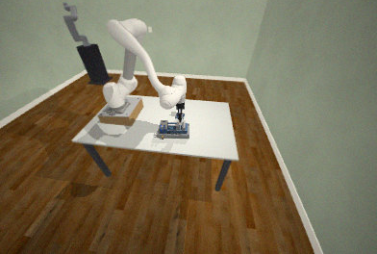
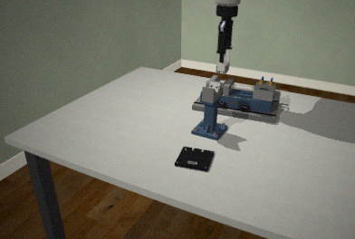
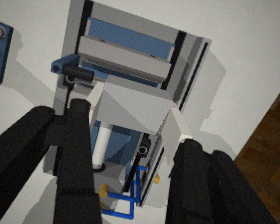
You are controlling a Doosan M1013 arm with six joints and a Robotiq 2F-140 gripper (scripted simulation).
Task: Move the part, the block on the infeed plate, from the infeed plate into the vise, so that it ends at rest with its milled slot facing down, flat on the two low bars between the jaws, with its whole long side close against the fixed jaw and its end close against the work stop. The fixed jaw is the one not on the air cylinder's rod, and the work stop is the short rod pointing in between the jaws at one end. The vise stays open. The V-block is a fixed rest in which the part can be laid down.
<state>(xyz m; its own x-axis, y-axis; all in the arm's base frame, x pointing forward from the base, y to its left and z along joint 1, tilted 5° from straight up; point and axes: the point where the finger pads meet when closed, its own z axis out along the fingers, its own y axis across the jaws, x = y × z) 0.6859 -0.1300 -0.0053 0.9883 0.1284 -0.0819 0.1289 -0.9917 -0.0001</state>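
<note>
My gripper is now 30 mm above the part. From my hand the other things lie so: cylinder rod 90 mm below, 90 mm behind, 10 mm to the left; fixed jaw 90 mm below, 30 mm ahead, 20 mm to the left; work stop 80 mm below, 70 mm to the left, 10 mm behind.
</note>
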